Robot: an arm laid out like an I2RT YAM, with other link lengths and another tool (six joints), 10 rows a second.
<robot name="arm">
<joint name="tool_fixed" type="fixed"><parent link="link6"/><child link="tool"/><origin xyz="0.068 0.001 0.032" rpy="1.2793 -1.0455 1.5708"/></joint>
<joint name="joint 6" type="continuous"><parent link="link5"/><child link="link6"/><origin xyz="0.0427 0 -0.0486" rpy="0 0 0"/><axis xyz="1 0 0"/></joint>
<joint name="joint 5" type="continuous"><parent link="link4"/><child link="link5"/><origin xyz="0.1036 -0.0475 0.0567" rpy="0 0 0"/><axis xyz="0 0 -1"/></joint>
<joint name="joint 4" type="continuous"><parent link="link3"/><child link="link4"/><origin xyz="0.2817 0.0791 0.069" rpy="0 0 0"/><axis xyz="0 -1 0"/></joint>
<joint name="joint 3" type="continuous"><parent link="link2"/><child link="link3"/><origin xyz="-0.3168 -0.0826 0" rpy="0 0 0"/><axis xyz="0 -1 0"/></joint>
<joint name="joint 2" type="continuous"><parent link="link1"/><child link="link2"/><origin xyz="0.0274 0.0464 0.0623" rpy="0 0 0"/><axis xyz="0 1 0"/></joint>
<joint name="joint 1" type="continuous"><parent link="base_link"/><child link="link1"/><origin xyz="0 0 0.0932" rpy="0 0 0"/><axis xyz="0 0 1"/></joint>
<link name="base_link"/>
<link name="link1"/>
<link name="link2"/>
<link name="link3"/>
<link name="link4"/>
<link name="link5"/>
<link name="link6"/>
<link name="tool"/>
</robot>
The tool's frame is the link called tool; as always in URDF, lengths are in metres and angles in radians. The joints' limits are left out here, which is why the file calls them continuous.
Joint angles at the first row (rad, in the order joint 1, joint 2, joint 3, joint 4, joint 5, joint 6):
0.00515, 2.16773, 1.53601, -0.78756, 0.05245, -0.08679
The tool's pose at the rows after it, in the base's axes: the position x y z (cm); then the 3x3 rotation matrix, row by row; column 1 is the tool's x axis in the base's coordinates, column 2 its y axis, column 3 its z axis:
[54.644 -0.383 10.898], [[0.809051 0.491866 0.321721], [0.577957 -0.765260 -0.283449], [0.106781 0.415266 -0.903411]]
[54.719 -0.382 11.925], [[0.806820 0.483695 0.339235], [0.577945 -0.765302 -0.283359], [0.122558 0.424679 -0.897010]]
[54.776 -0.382 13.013], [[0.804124 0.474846 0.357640], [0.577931 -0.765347 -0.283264], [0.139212 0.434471 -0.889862]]
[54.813 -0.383 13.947], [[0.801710 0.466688 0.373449], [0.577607 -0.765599 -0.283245], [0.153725 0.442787 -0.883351]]
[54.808 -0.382 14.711], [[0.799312 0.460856 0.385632], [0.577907 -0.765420 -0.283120], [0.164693 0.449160 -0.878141]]
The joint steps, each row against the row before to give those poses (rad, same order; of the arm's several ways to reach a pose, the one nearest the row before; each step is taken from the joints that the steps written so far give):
-0.00001, -0.01489, 0.00075, 0.00039, 0.00000, -0.00001
0.00001, -0.01981, 0.00002, -0.00039, 0.00000, 0.00002
0.00000, -0.02098, 0.00001, -0.00038, 0.00000, -0.00001
0.00000, -0.01794, 0.00000, -0.00001, 0.00000, 0.00038
-0.00001, -0.01488, -0.00002, -0.00113, 0.00000, -0.00038

